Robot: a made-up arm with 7 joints. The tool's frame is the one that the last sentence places.
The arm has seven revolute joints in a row. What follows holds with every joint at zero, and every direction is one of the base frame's. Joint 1 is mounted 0.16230 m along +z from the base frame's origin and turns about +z. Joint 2 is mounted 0.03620 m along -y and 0.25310 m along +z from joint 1 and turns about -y. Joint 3 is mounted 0.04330 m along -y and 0.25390 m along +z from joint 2 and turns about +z. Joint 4 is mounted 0.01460 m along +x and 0.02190 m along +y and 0.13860 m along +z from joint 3 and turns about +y. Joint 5 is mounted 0.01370 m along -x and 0.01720 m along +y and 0.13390 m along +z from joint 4 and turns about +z. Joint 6 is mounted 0.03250 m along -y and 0.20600 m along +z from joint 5 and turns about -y. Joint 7 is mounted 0.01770 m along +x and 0.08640 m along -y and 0.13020 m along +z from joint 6 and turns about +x. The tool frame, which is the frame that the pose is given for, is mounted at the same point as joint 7; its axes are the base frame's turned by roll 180.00, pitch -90.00 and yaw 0.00 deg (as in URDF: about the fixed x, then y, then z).
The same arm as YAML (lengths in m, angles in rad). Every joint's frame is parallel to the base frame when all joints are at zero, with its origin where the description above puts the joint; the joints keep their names.
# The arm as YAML. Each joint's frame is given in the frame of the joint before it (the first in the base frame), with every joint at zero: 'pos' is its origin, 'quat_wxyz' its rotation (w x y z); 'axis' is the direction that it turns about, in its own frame. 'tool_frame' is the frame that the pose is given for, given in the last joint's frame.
length_unit: m
angle_unit: rad
joints:
  - joint: joint 1
    pos: [0.0, 0.0, 0.1623]
    quat_wxyz: [1.0, 0.0, 0.0, 0.0]
    axis: "+z"
  - joint: joint 2
    pos: [0.0, -0.0362, 0.2531]
    quat_wxyz: [1.0, 0.0, 0.0, 0.0]
    axis: "-y"
  - joint: joint 3
    pos: [0.0, -0.0433, 0.2539]
    quat_wxyz: [1.0, 0.0, 0.0, 0.0]
    axis: "+z"
  - joint: joint 4
    pos: [0.0146, 0.0219, 0.1386]
    quat_wxyz: [1.0, 0.0, 0.0, 0.0]
    axis: "+y"
  - joint: joint 5
    pos: [-0.0137, 0.0172, 0.1339]
    quat_wxyz: [1.0, 0.0, 0.0, 0.0]
    axis: "+z"
  - joint: joint 6
    pos: [0.0, -0.0325, 0.206]
    quat_wxyz: [1.0, 0.0, 0.0, 0.0]
    axis: "-y"
  - joint: joint 7
    pos: [0.0177, -0.0864, 0.1302]
    quat_wxyz: [1.0, 0.0, 0.0, 0.0]
    axis: "+x"
tool_frame:
  pos: [0.0, 0.0, 0.0]
  quat_wxyz: [0.0, 0.707107, 0.0, 0.707107]

